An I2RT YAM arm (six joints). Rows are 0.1 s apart.
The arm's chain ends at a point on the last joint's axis. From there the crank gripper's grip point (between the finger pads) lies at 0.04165 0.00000 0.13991 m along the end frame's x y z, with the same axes.
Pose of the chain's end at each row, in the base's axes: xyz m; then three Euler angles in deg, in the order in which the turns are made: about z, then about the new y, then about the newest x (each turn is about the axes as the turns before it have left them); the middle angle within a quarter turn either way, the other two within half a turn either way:
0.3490, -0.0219, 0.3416, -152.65, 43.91, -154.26
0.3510, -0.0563, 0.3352, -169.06, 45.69, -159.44
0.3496, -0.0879, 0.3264, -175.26, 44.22, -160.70
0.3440, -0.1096, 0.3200, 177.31, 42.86, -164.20
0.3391, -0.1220, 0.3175, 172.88, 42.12, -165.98
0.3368, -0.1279, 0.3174, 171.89, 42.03, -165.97
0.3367, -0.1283, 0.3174, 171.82, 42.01, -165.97
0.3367, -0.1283, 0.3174, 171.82, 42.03, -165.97
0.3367, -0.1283, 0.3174, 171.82, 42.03, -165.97
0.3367, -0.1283, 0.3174, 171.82, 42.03, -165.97
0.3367, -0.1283, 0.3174, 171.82, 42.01, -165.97
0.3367, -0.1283, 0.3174, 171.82, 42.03, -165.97
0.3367, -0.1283, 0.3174, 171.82, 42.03, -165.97
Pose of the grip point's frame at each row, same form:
0.4279, -0.0495, 0.2219, -152.65, 43.91, -154.26
0.4238, -0.0923, 0.2139, -169.06, 45.69, -159.44
0.4155, -0.1288, 0.2027, -175.26, 44.22, -160.70
0.4032, -0.1505, 0.1930, 177.31, 42.86, -164.20
0.3946, -0.1631, 0.1889, 172.88, 42.12, -165.98
0.3914, -0.1699, 0.1887, 171.89, 42.03, -165.97
0.3912, -0.1704, 0.1887, 171.82, 42.01, -165.97
0.3912, -0.1704, 0.1887, 171.82, 42.03, -165.97
0.3912, -0.1704, 0.1887, 171.82, 42.03, -165.97
0.3912, -0.1704, 0.1887, 171.82, 42.03, -165.97
0.3912, -0.1704, 0.1887, 171.82, 42.01, -165.97
0.3912, -0.1704, 0.1887, 171.82, 42.03, -165.97
0.3912, -0.1704, 0.1887, 171.82, 42.03, -165.97

